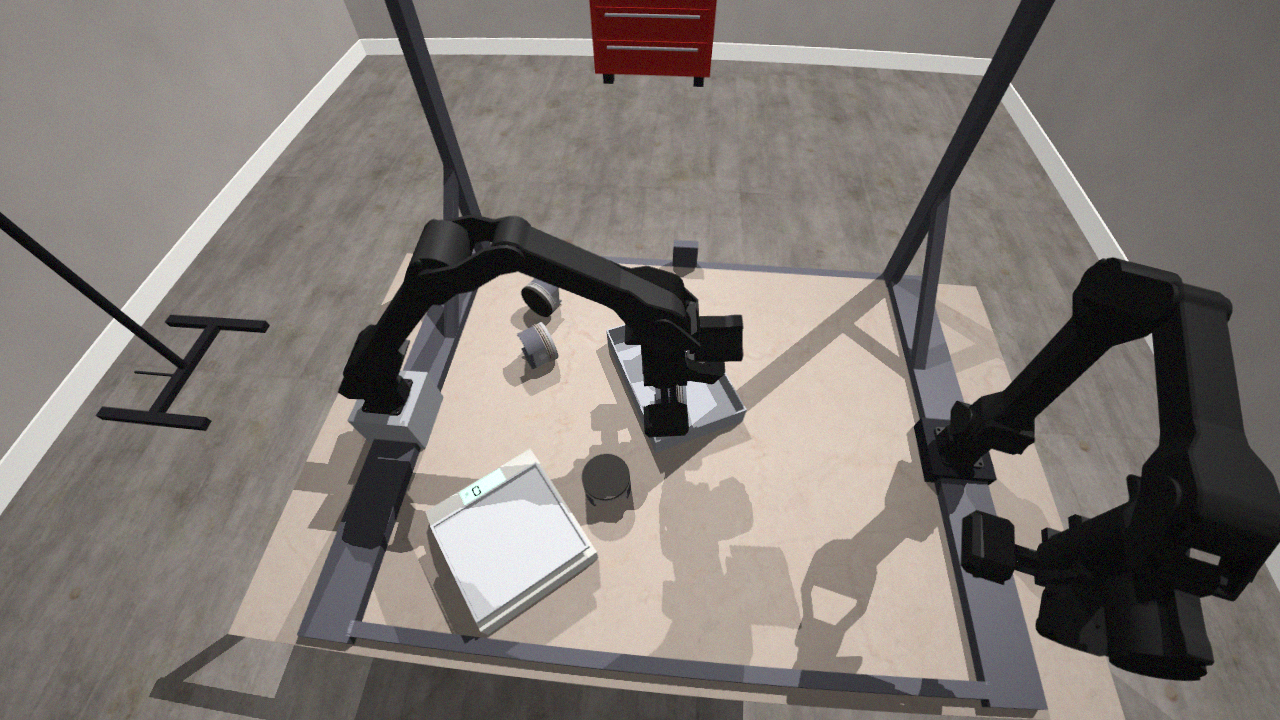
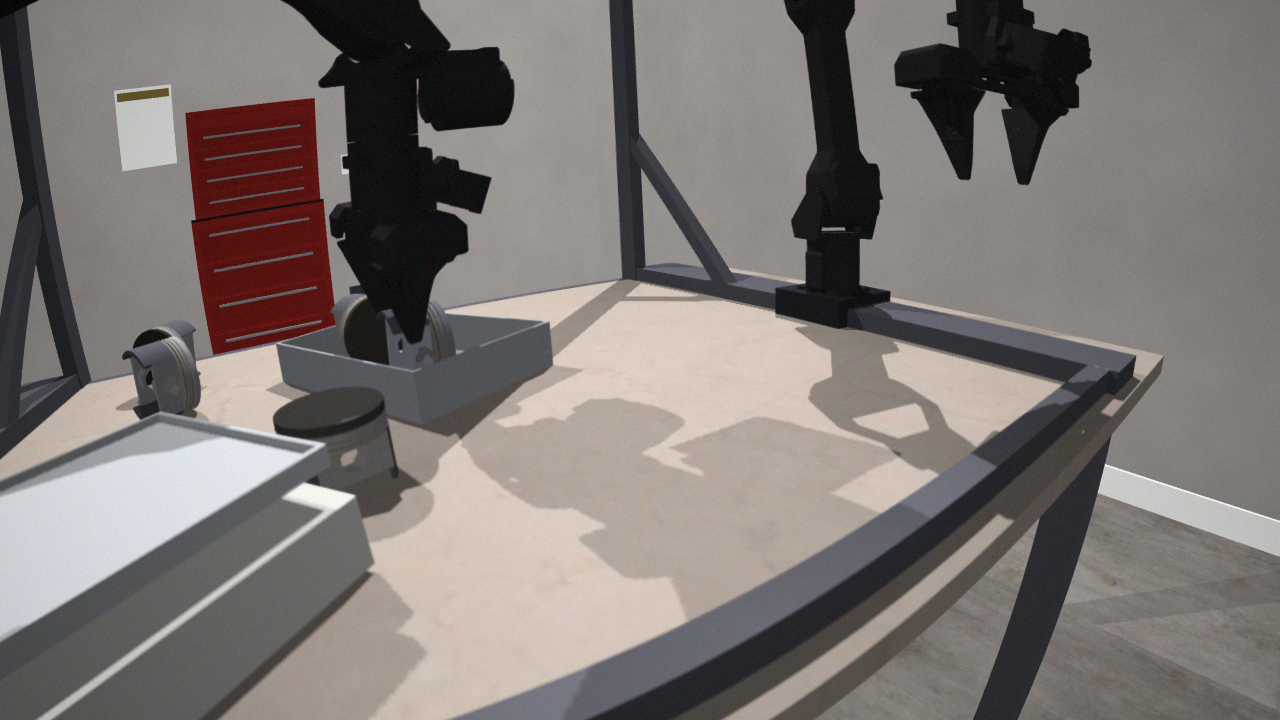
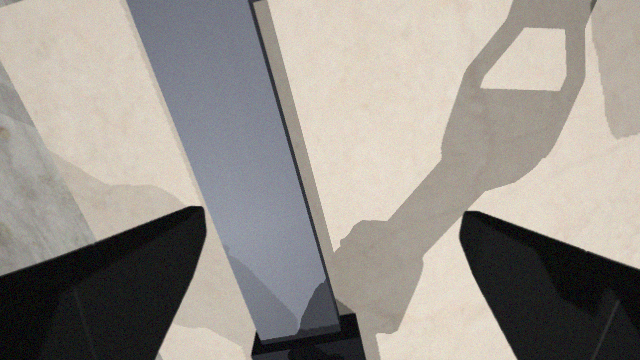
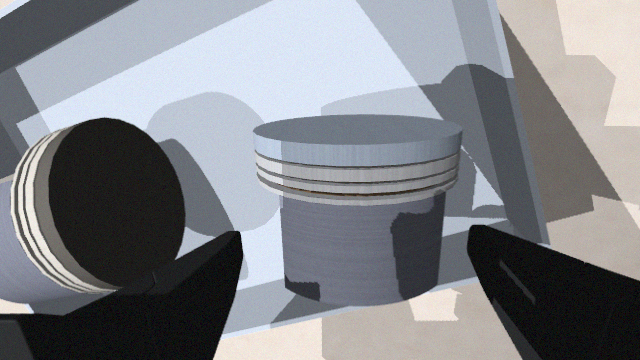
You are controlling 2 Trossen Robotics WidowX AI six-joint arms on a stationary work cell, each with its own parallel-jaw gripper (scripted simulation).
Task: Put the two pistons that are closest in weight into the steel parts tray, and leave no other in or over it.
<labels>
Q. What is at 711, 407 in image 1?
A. A steel parts tray.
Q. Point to a steel parts tray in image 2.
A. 507, 350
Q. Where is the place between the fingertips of my left gripper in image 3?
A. At 334, 222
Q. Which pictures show my right gripper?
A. Image 1, image 2 and image 4 only.
</labels>
